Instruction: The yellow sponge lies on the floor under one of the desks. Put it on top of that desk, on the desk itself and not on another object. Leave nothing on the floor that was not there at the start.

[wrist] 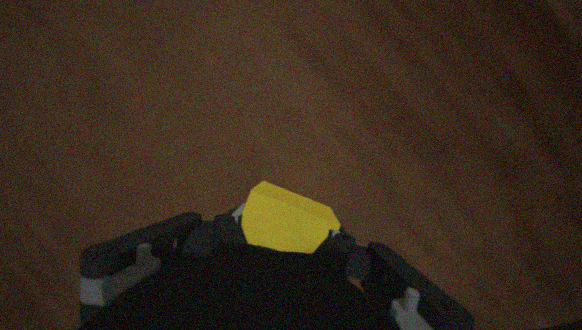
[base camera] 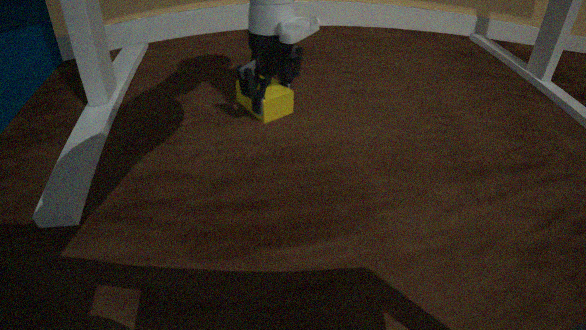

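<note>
The yellow sponge is a block on the brown wooden floor, between the white desk legs in the base camera view. My gripper points down over it, and its fingers press on two opposite sides of the sponge, so it is shut on it. The sponge is at floor level; whether its underside touches the floor I cannot tell. The black gripper body hides part of the sponge in both views. The desk top does not show in either view.
A white desk leg with a long foot stands at the left, and another leg with its foot at the right. A white baseboard and a tan wall run behind. A blue object is at the far left.
</note>
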